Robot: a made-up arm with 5 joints.
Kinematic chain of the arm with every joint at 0, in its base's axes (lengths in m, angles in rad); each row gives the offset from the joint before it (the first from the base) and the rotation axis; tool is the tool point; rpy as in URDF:
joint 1: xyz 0 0 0.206 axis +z
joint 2: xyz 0 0 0 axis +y
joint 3: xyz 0.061 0 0.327 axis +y
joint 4: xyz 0.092 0 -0.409 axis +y
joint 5: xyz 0.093 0 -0.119 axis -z
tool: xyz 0 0 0 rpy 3.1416 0 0
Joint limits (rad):
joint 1: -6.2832..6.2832
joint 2: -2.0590..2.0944
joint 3: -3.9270..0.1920
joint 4: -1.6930..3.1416
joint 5: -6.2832..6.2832
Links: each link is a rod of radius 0.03 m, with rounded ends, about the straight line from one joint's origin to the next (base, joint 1, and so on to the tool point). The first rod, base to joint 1, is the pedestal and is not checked.
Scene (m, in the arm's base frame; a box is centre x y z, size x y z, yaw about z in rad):
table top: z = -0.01
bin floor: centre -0.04 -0.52 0 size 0.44 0.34 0.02 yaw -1.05
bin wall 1: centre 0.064 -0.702 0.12 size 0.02 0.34 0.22 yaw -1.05
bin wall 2: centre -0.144 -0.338 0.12 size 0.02 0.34 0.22 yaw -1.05
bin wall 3: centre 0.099 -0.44 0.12 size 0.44 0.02 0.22 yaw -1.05
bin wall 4: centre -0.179 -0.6 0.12 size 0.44 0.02 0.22 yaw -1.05
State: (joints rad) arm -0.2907 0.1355 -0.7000 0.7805 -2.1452
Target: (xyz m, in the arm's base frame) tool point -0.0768 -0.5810 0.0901
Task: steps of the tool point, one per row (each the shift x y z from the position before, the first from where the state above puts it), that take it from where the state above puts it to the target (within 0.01 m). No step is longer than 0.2 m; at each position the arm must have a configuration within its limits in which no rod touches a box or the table.
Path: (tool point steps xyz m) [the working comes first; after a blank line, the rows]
Joints at the target: -1.7022 0.3851 -1.0194 0.6577 -2.1452
Straight joint move there: touches bin wall 3.

1: -0.0151 -0.1221 0.0718
2: -0.0585 -0.1128 0.0799
3: -0.0958 -0.0864 0.0857
4: -0.1204 -0.0467 0.0883
5: -0.0675 -0.0586 -0.1019
6: -0.0817 -0.0276 -0.1099
7: -0.0847 0.0069 -0.1131

